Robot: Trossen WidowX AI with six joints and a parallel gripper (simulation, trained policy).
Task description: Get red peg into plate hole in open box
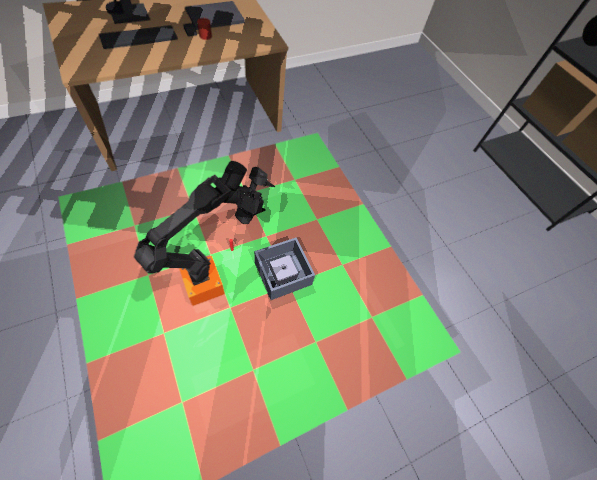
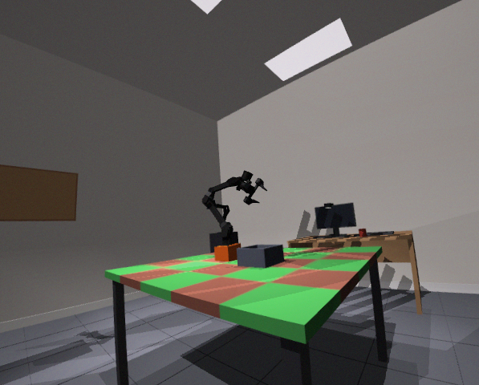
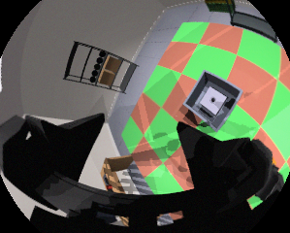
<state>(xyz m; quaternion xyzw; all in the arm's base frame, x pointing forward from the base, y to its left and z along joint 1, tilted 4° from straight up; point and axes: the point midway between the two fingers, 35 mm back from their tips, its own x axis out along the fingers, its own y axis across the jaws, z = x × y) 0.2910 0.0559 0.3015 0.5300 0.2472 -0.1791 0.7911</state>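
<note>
The red peg is 14 cm behind my gripper tip, 7 cm to the left of it and 36 cm below it. Also, from my gripper tip: plate (2 cm ahead, 12 cm to the right, 35 cm below); grey box (2 cm ahead, 12 cm to the right, 37 cm below).
</note>
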